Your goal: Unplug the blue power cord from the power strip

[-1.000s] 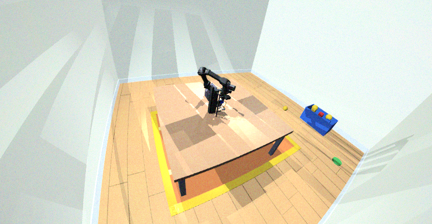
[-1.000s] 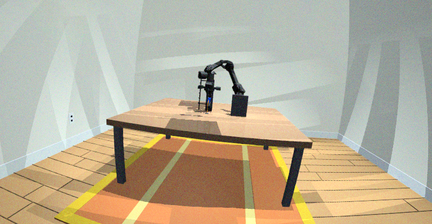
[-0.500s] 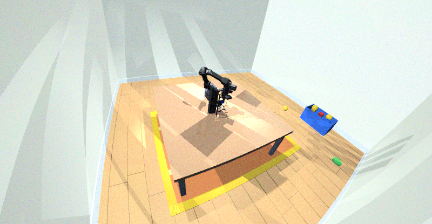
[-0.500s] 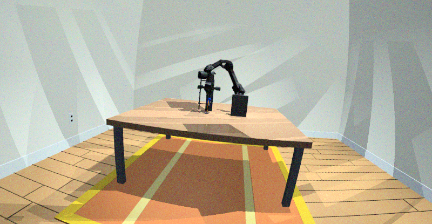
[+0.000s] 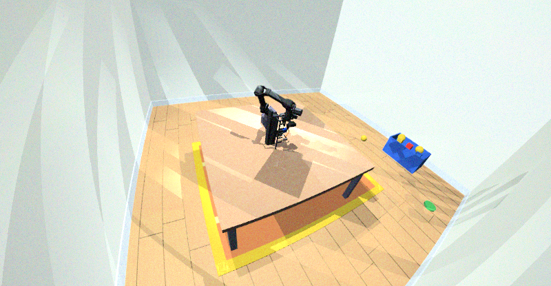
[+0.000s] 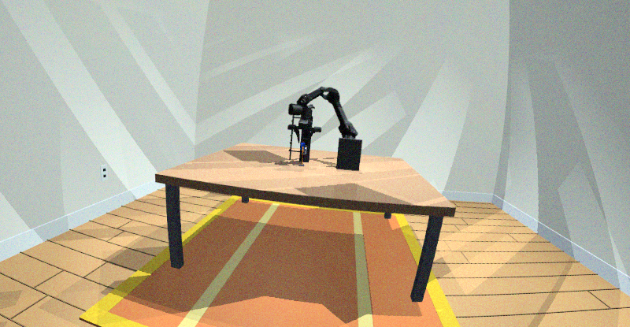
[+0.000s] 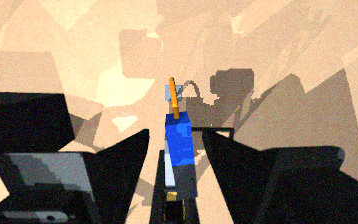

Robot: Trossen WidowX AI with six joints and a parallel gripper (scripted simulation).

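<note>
My gripper tip is 1 cm short of the blue plug, 3 cm to the left of it and 1 cm above it. Also, from my gripper tip: thin dark upright rod: 8 cm ahead, 13 cm to the right, 1 cm above.
</note>
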